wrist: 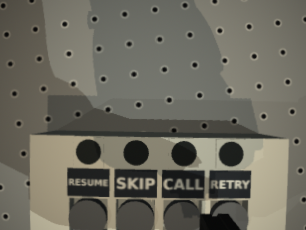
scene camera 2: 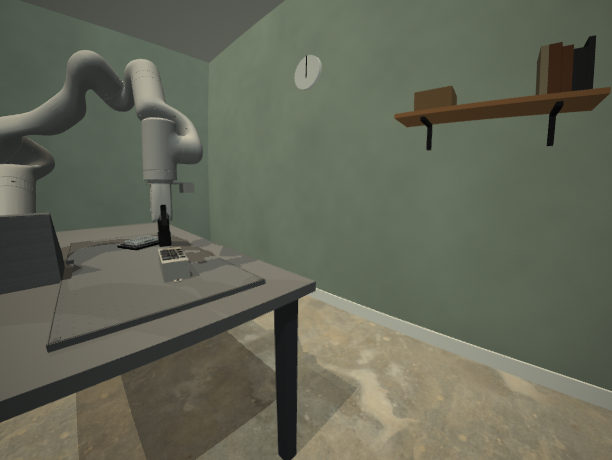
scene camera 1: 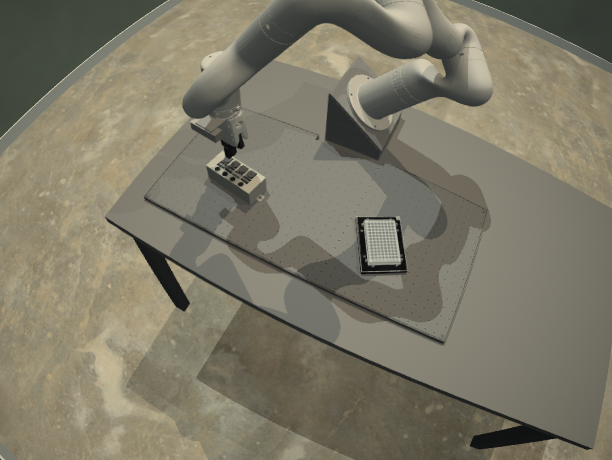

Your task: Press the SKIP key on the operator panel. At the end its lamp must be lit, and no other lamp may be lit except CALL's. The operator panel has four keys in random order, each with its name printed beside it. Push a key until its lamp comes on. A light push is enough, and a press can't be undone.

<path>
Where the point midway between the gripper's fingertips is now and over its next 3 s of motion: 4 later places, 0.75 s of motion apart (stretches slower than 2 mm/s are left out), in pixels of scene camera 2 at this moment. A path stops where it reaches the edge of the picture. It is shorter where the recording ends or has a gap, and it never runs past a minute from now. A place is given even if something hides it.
My gripper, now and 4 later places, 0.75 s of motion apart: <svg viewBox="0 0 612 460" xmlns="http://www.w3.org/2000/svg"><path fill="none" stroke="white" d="M165 245L163 236L162 234L162 244L163 246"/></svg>
</path>
